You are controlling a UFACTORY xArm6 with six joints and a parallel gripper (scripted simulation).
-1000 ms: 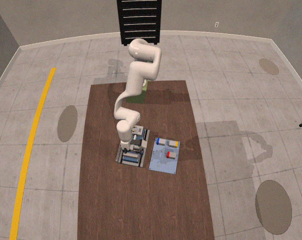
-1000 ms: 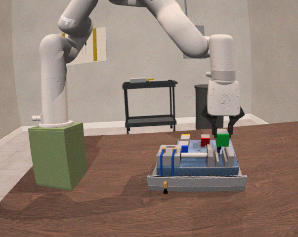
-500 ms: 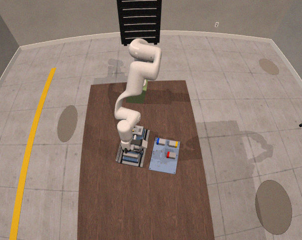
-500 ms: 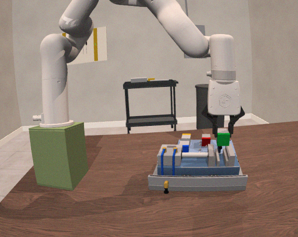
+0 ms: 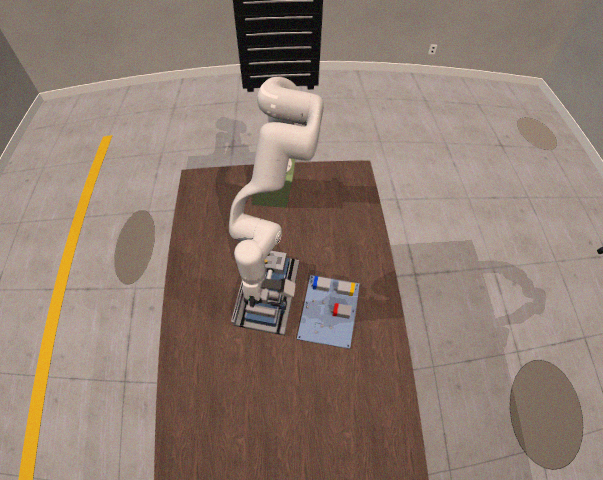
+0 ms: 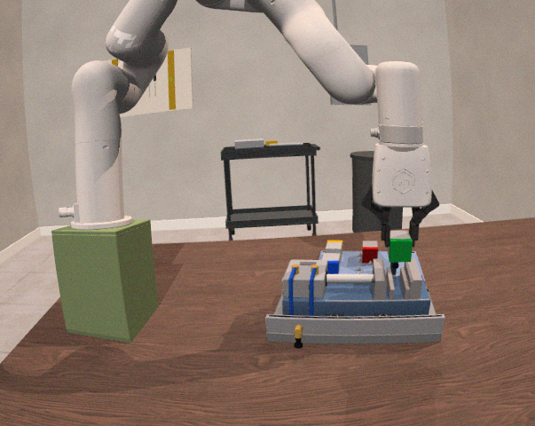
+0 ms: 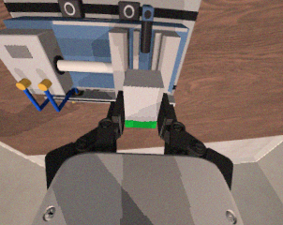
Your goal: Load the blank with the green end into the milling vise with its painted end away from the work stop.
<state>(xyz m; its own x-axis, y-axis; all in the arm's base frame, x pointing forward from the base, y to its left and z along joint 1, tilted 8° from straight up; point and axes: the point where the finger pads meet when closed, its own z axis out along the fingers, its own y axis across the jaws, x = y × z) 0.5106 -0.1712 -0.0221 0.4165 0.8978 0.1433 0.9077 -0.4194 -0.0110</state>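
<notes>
Now: hand 30 mm short of the fixed jaw, 10 mm to the left of it and 90 mm above it. The rest, counted from my hand: green-ended blank (20 mm below); then moving jaw (30 mm behind, 20 mm to the left, 90 mm below); then dark work stop rod (20 mm ahead, 50 mm to the left, 80 mm below).
</notes>
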